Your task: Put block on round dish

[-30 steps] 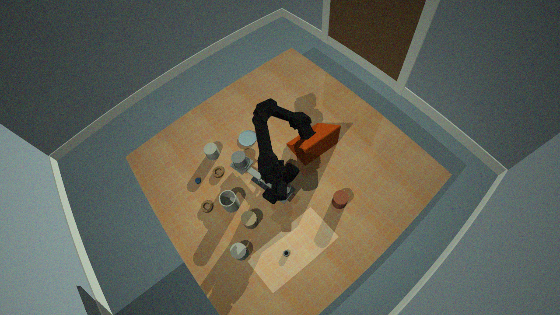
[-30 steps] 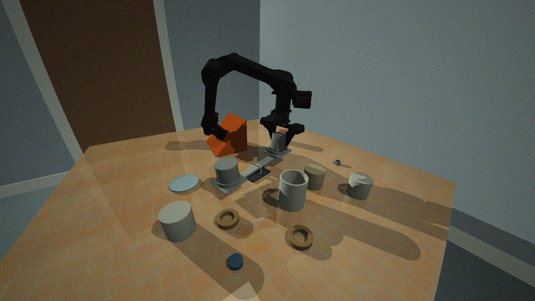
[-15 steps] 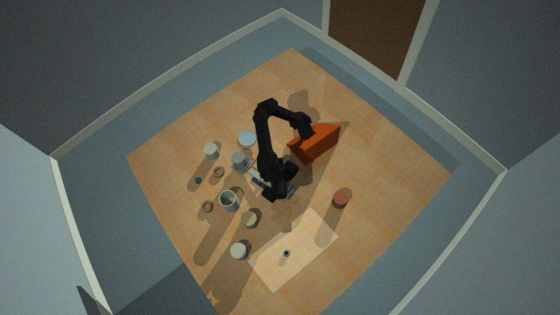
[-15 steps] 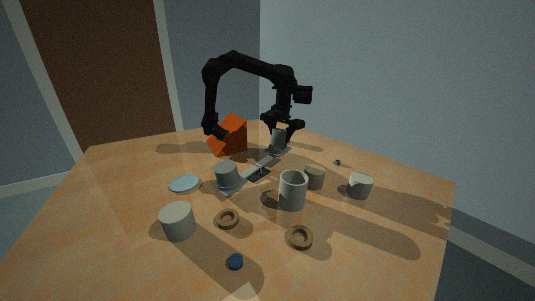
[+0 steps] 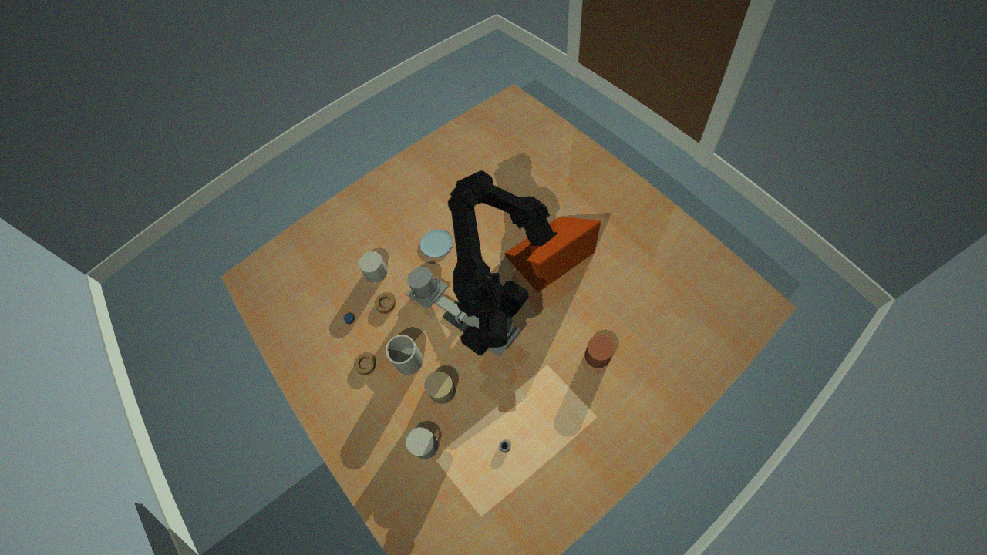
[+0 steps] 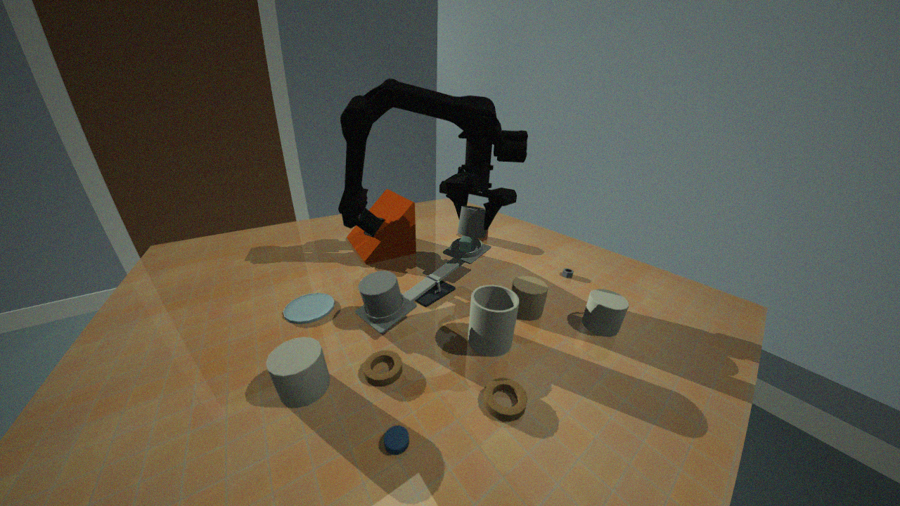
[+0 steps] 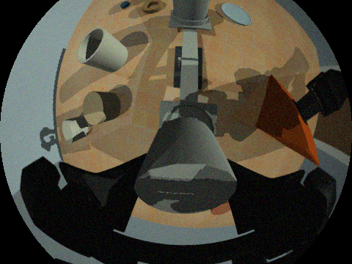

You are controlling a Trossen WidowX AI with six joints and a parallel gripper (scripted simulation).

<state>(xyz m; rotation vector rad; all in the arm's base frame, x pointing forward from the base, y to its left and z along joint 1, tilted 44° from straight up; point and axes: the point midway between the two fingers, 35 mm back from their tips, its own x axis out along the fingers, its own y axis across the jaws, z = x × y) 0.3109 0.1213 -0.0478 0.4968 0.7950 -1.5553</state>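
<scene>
The pale green block lies 5 cm below my gripper tip and 2 cm to the right of it. Also, from my gripper tip: balance: 14 cm to the right, 9 cm below, 1 cm ahead; open-topped cup: 20 cm ahead, 15 cm to the right, 9 cm below; red cylinder: 19 cm to the left, 15 cm behind, 10 cm below.
</scene>
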